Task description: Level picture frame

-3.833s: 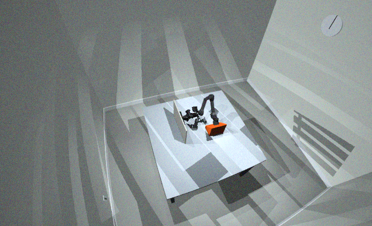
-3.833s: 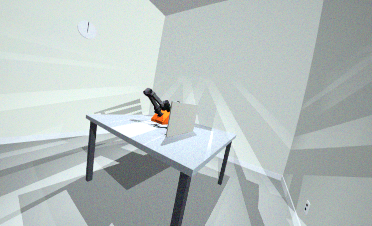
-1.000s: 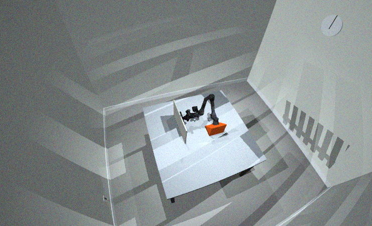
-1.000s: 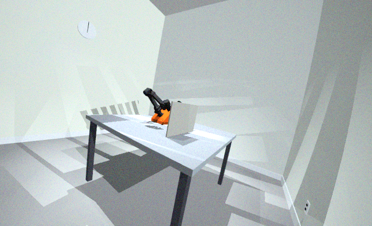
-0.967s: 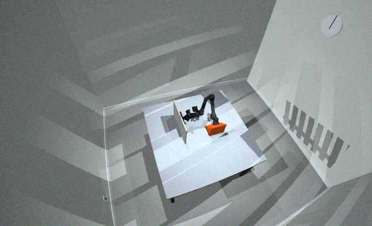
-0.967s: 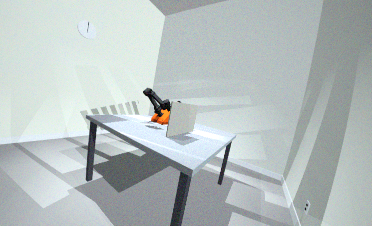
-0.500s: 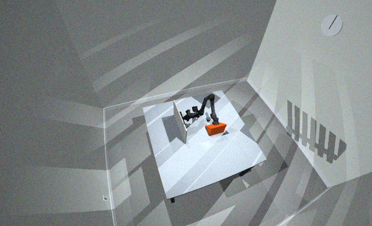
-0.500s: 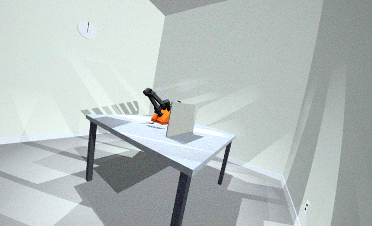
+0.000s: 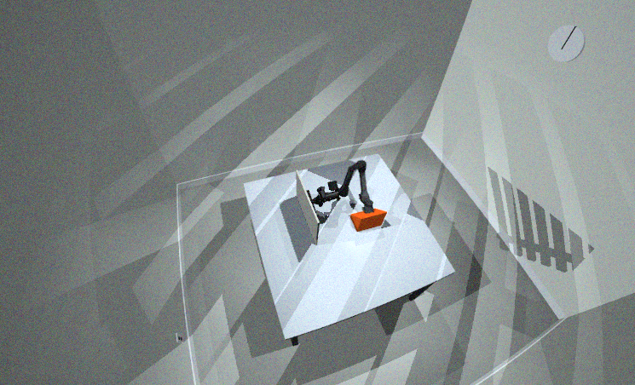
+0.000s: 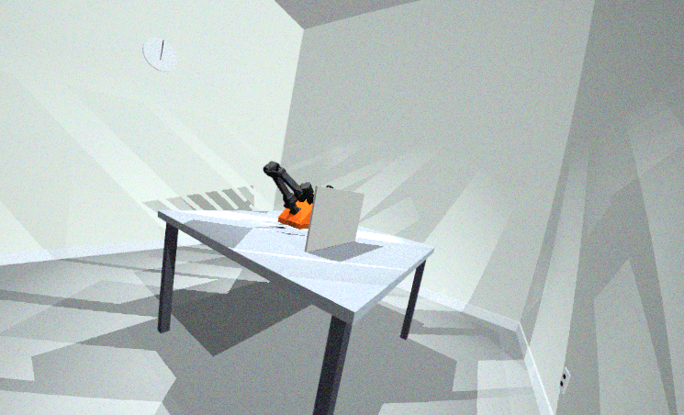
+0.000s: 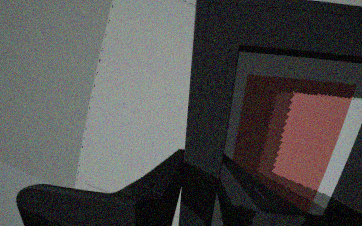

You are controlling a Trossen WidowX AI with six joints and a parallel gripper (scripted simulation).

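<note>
Now: the picture frame 10 mm to the right of my gripper tip and 50 mm below it. Also, from my gripper tip: wall panel (20 mm ahead, 60 mm below).
</note>
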